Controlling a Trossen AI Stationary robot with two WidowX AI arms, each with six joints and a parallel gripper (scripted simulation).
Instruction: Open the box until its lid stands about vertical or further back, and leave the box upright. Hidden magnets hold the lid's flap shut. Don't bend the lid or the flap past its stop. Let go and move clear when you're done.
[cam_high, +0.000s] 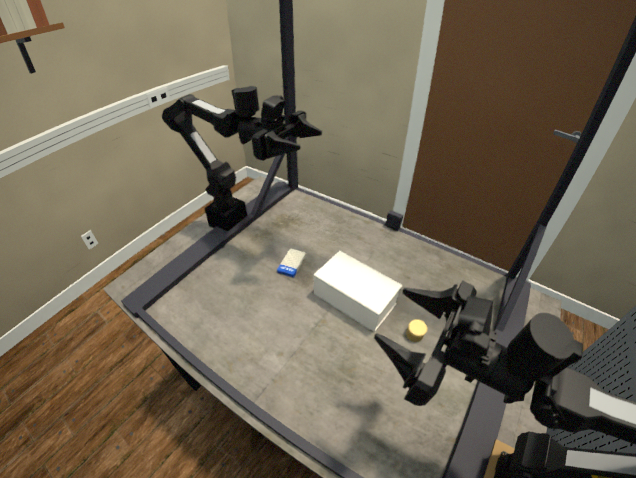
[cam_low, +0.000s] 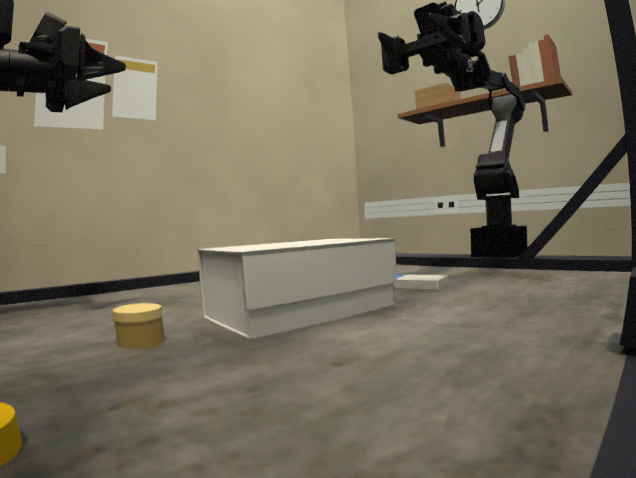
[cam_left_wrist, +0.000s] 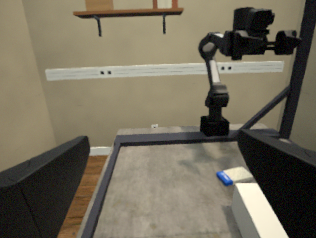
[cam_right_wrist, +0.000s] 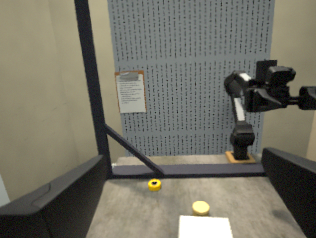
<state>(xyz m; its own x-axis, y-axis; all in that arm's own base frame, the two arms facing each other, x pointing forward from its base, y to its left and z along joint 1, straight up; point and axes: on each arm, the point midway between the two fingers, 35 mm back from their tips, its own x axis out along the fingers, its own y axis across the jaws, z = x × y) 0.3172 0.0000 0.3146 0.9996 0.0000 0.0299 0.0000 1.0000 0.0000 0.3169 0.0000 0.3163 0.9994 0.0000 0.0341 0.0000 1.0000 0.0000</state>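
Right now the flap is 23 cm behind my left hand, 25 cm to the right of it and 29 cm below it. The rest, counted from my left hand: box: 20 cm behind, 24 cm to the right, 28 cm below.
The box is 340 mm below my right hand, 220 mm to the left of it and 30 mm behind it. The rest, counted from my right hand: flap: 340 mm below, 210 mm to the left, 60 mm behind.
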